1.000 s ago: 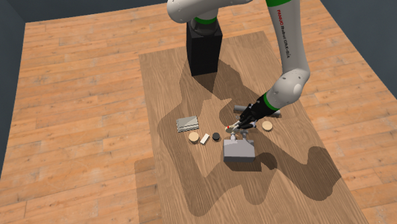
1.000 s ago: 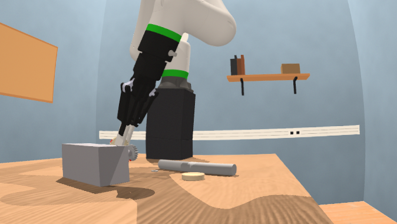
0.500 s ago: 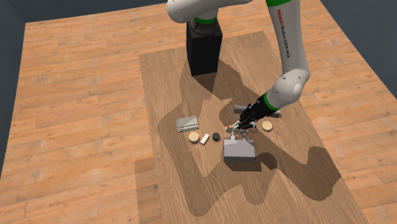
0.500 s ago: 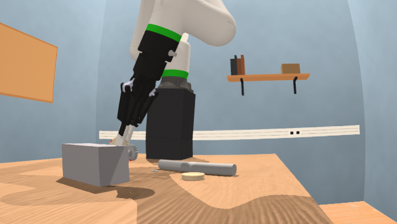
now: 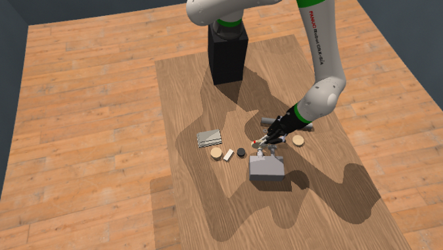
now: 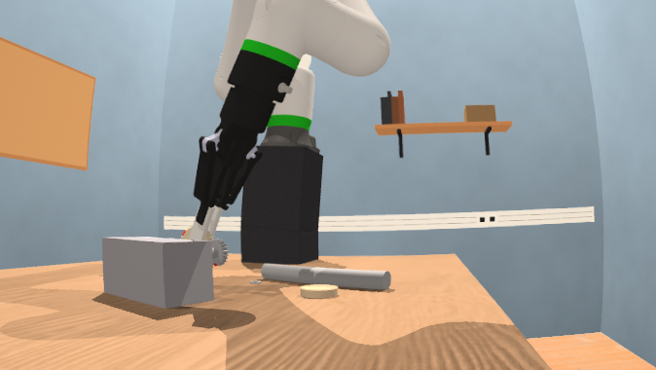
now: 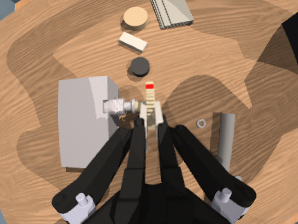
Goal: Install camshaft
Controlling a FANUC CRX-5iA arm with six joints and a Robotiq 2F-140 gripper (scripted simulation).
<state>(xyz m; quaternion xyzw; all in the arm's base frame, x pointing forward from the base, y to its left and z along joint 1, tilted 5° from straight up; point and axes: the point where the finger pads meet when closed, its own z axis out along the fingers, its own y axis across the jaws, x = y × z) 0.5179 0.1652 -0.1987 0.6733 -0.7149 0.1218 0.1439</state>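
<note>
Now: hand 1 cm short of the crank gear, 4 cm to the right of it and 4 cm above it. The rest, counted from my hand: white block 2 cm ahead, 17 cm to the right, 10 cm below; long grey rod 14 cm behind, 13 cm to the left, 9 cm below; black disc 1 cm ahead, 11 cm to the right, 10 cm below.
</note>
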